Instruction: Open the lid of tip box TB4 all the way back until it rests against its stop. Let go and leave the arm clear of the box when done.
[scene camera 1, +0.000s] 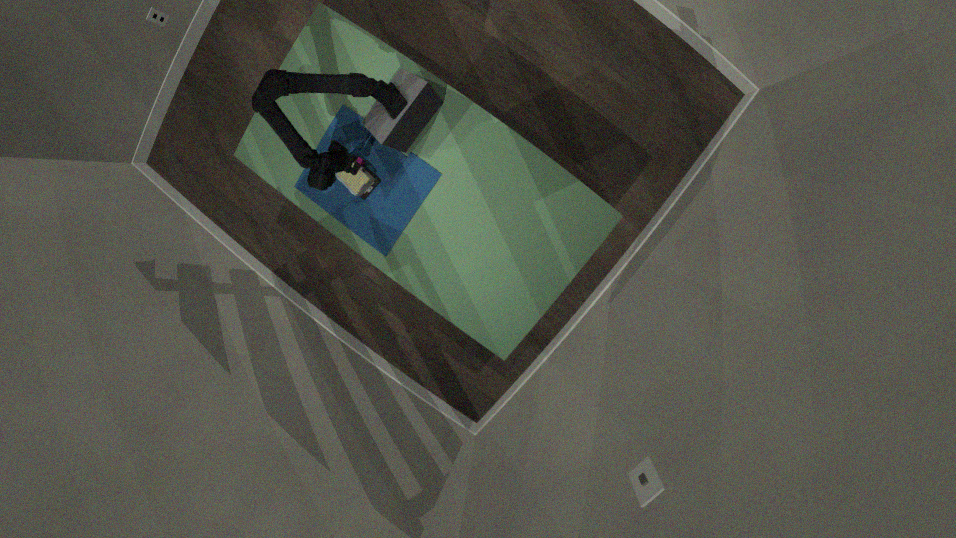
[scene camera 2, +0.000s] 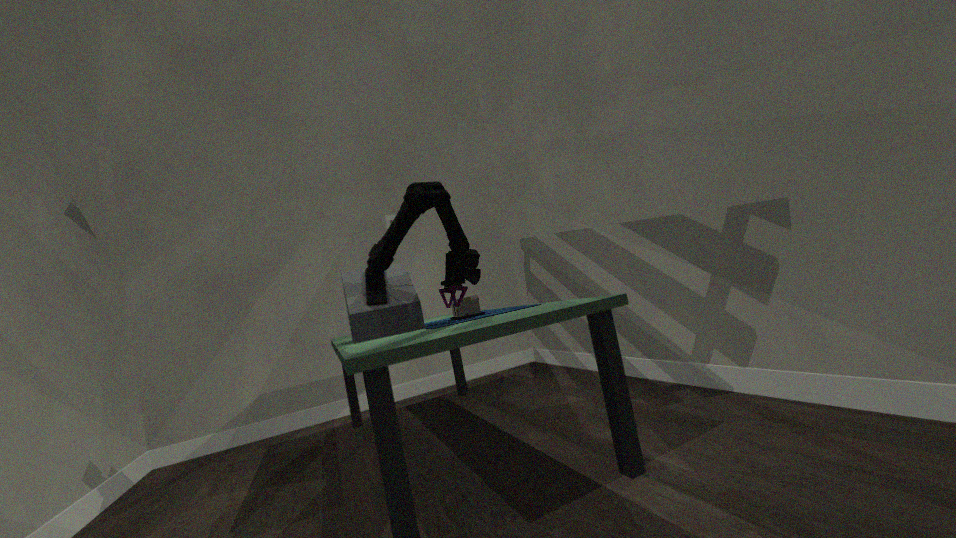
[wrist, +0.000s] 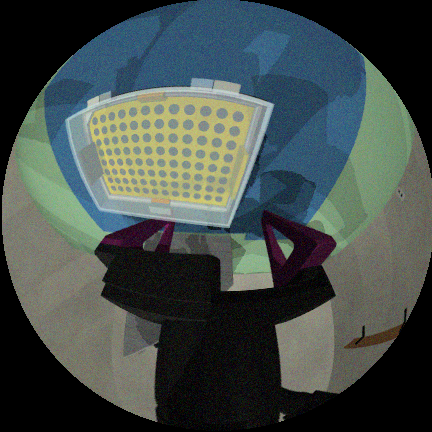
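Observation:
The tip box stands on the blue mat. Its yellow rack of round holes shows through a clear lid, which looks down over the box. Small tabs show along the box's far and near sides in the wrist view. No label TB4 is readable. My gripper is open, with its magenta fingers wide apart and nothing held. It hangs close by the box's near edge, one finger by the near side and the other right of the near right corner. Contact cannot be told.
The green table lies under the mat. A grey block carries the arm's base beside the mat. The black arm arches from it towards the box.

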